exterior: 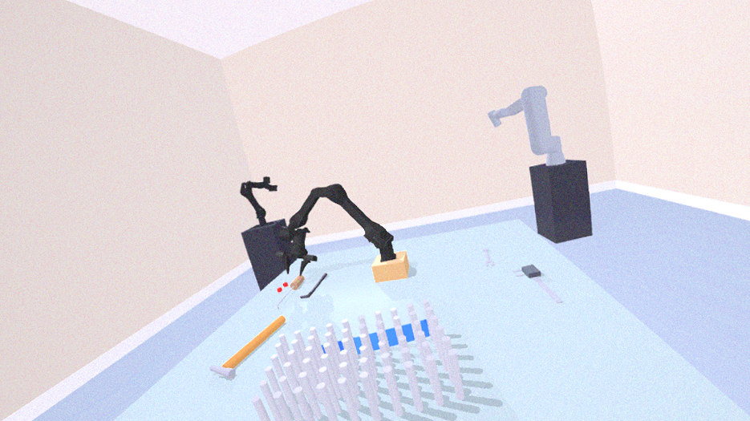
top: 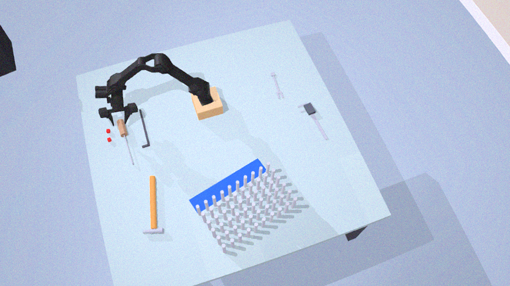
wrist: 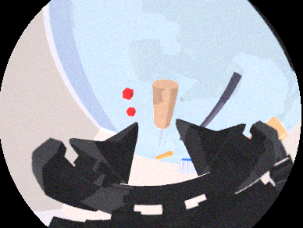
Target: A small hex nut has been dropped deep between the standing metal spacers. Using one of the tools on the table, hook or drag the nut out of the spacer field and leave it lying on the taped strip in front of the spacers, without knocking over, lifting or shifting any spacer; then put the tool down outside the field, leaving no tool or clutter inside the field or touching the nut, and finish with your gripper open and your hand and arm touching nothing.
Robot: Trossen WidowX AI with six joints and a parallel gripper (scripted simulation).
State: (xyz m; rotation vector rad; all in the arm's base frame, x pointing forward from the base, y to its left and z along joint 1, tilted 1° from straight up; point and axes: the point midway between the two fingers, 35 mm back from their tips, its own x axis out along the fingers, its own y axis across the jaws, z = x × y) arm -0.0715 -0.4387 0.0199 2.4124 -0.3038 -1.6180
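Right now my gripper tip is 100 mm short of the thin hook tool and 40 mm above it. The rest, counted from my gripper tip: small wrench (90 mm ahead, 840 mm to the left, 50 mm below); then blue taped strip (510 mm ahead, 370 mm to the left, 50 mm below).
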